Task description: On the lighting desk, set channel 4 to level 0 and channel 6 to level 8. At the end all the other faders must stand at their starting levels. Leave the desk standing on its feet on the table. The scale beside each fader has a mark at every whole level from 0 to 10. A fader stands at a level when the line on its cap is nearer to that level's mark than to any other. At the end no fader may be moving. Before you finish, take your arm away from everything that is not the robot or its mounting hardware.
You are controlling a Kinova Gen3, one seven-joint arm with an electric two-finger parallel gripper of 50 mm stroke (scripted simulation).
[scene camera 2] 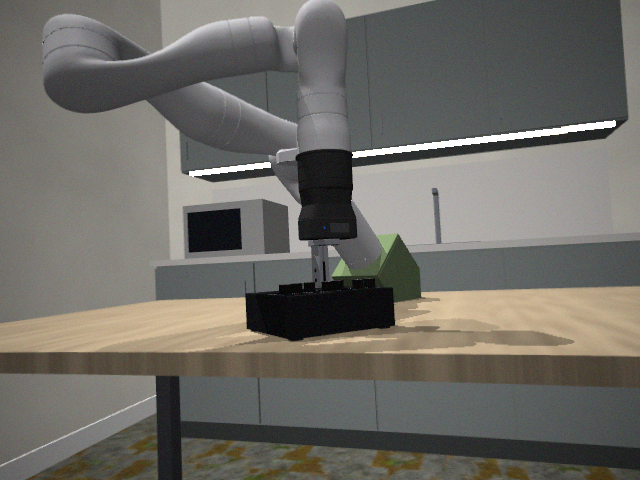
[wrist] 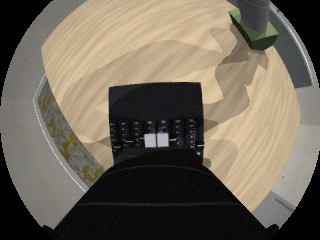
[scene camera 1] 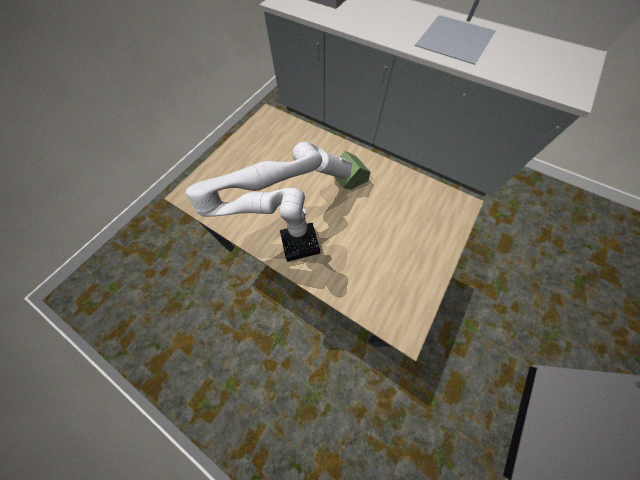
Path:
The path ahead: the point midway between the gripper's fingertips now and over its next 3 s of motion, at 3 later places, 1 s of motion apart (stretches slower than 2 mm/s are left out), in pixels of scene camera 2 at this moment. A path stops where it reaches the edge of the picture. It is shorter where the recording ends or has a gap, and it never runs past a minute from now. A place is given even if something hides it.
My gripper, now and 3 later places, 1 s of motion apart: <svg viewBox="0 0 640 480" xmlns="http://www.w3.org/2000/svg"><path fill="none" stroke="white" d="M321 286L324 286L325 285L322 260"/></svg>

